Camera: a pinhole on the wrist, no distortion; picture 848 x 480 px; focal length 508.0 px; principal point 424.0 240.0 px. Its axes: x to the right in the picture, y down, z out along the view. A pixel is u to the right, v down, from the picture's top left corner.
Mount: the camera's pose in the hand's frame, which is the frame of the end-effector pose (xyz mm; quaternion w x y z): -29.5 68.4 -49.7 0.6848 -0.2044 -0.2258 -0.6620
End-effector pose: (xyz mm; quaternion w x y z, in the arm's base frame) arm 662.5 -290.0 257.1 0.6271 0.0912 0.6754 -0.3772
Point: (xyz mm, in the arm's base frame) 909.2 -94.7 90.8
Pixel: 87 400
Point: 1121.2 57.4 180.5
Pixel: 89 135
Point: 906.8 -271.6 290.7
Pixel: 576 135
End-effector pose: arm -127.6 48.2 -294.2 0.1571 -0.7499 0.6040 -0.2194
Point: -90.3 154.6 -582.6
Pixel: 727 51
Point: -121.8 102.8 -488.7
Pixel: 739 117
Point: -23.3 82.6 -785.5
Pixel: 675 196
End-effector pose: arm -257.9 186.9 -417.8 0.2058 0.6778 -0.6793 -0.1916
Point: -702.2 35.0 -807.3
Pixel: 687 412
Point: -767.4 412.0 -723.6
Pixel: 570 82
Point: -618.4 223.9 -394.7
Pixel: 312 249
